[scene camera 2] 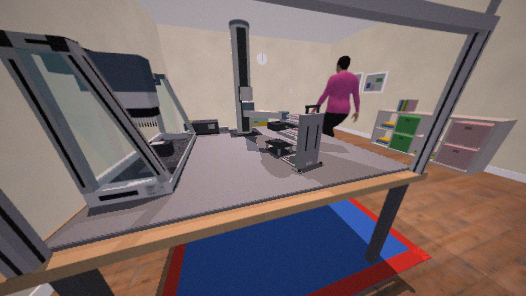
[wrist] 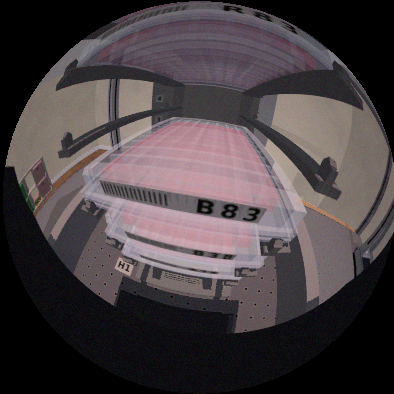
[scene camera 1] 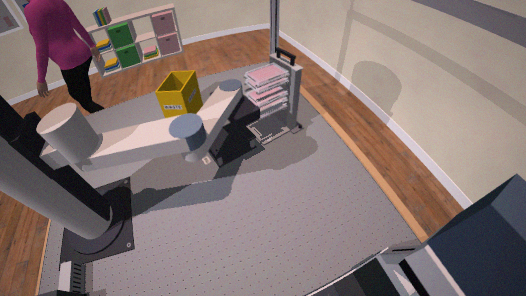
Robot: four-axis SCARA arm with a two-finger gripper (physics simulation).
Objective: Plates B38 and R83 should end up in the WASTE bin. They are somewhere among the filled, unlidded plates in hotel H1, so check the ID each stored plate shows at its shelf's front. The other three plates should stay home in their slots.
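Places are measured from the arm's base along level axes (x ahead, y left, z up), in metres.
Pixels of known places: gripper, fingertip midpoint: (wrist: 203,152); arm's base at its link origin: (scene camera 2: 244,133) (scene camera 1: 98,221).
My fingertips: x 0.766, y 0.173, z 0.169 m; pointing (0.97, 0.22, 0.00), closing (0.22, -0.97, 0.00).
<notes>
For each thing: its middle in the pictures, then the offset to it from my fingertips. "spot": a spot on its surface instead.
- Hotel H1 at the middle of its body: (wrist: 193,143) (scene camera 1: 272,92) (scene camera 2: 304,135) dx +0.006, dy +0.013, dz +0.005 m
- Plate B83 at the middle of its body: (wrist: 200,140) (scene camera 1: 267,93) dx -0.024, dy -0.005, dz +0.019 m
- Plate B38 at the middle of its body: (wrist: 197,175) dx -0.024, dy -0.006, dz -0.010 m
- lower plate at a spot on its surface: (wrist: 202,271) spot: dx -0.081, dy -0.034, dz -0.035 m
- yellow WASTE bin at the middle of its body: (scene camera 1: 181,99) dx -0.331, dy +0.219, dz -0.056 m
- label H1 at a spot on its surface: (wrist: 124,266) spot: dx -0.101, dy +0.076, dz -0.155 m
- large instrument at a spot on its surface: (scene camera 1: 490,240) spot: dx -0.068, dy -0.668, dz +0.303 m
Hotel H1 (scene camera 1: 294,95) (scene camera 2: 310,142) holds several filled, unlidded pink plates. In the wrist view, plate R83 (wrist: 210,50) is overhead, with an open shelf gap beneath it. Plate B83 (wrist: 195,165) is close below that gap. Plate B38 (wrist: 185,232) lies under B83, and a lower plate (wrist: 202,271) has an ID too small to read. My gripper (scene camera 1: 266,102) (wrist: 203,152) reaches into the hotel below B83, its fingers at both sides of B38 and shut on it. Its fingertips are mostly hidden behind B83. The yellow WASTE bin (scene camera 1: 178,100) stands behind the arm, left of the hotel.
A low black stand (scene camera 1: 225,150) (scene camera 2: 280,146) sits before the hotel. The hotel's base has a label H1 (wrist: 124,266) beside it. A large instrument (scene camera 1: 490,240) (scene camera 2: 120,70) stands at the opposite side. A person (scene camera 1: 60,35) (scene camera 2: 342,95) is beyond the table, near shelves.
</notes>
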